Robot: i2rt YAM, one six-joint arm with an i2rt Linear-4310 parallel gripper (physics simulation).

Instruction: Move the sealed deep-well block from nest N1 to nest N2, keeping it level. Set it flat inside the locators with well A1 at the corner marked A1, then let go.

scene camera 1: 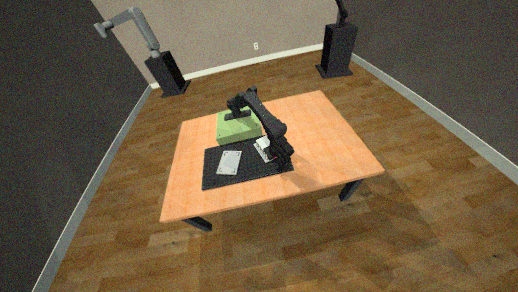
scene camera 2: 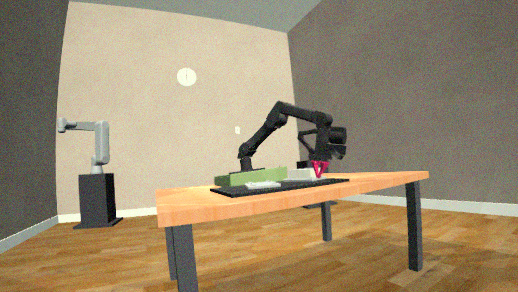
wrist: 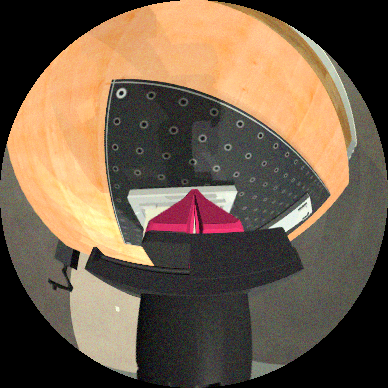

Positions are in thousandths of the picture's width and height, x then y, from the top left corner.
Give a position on a black perforated plate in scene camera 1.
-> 486, 567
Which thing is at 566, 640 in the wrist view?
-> The gripper.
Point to a black perforated plate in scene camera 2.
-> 464, 652
